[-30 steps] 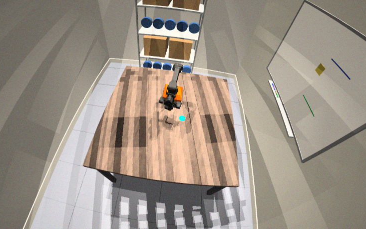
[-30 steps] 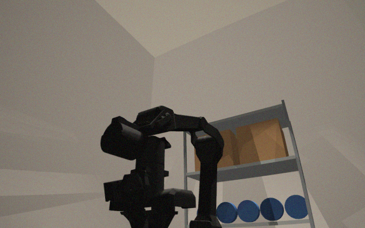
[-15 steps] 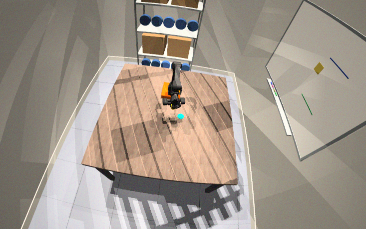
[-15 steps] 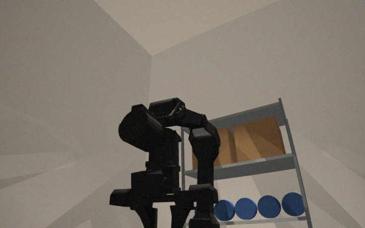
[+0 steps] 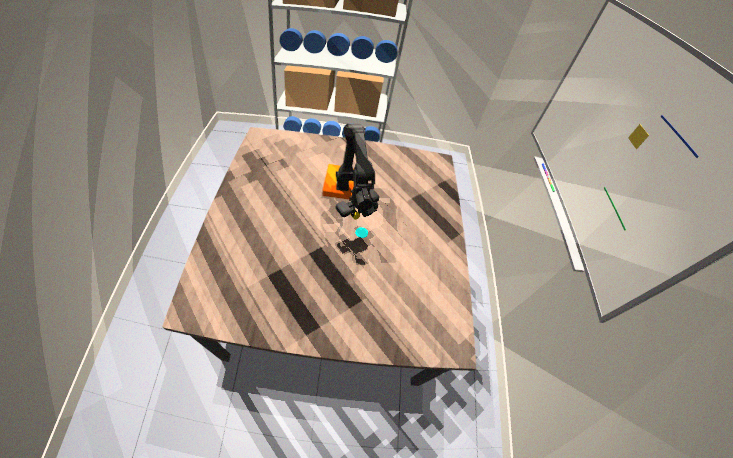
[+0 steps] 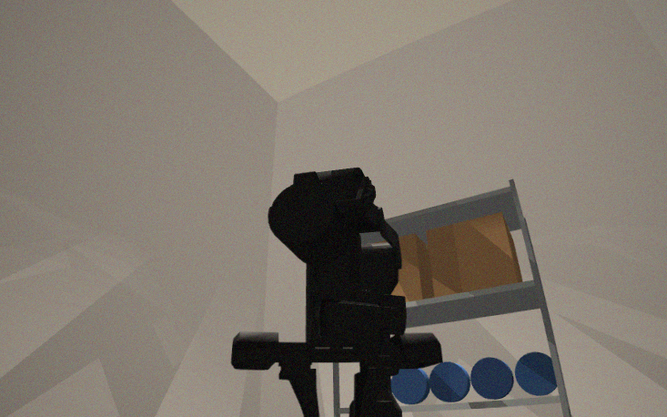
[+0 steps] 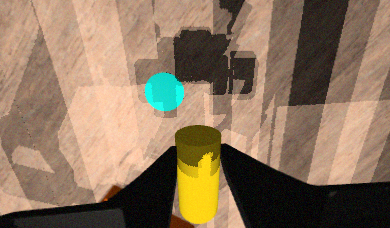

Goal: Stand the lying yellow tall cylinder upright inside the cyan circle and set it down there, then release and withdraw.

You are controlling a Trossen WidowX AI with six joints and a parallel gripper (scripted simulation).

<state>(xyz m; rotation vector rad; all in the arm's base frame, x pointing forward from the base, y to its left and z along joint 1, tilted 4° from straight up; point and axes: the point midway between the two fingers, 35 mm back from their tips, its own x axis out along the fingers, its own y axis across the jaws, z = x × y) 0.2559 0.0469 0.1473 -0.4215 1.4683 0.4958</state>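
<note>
Now: gripper tip 4 cm to the right of the cyan circle and 14 cm above it. Also, from my gripper tip: yellow cylinder 2 cm behind, 1 cm to the right.
</note>
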